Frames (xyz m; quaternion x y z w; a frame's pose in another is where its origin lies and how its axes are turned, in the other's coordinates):
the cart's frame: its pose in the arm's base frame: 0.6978 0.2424 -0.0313 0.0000 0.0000 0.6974 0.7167
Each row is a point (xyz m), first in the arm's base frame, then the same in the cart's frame.
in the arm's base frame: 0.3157 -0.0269 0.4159
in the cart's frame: -0.2796 0.3746 0.4472
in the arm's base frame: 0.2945 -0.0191 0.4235
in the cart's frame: -0.2724 0.3960 0.4548
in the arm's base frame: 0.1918 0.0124 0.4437
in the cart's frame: -0.2437 0.4995 0.4750
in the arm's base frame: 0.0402 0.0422 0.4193
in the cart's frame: -0.2181 0.6519 0.4506
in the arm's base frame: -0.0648 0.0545 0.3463
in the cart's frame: -0.2086 0.7572 0.3776
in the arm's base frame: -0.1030 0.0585 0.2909
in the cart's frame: -0.2057 0.7955 0.3222
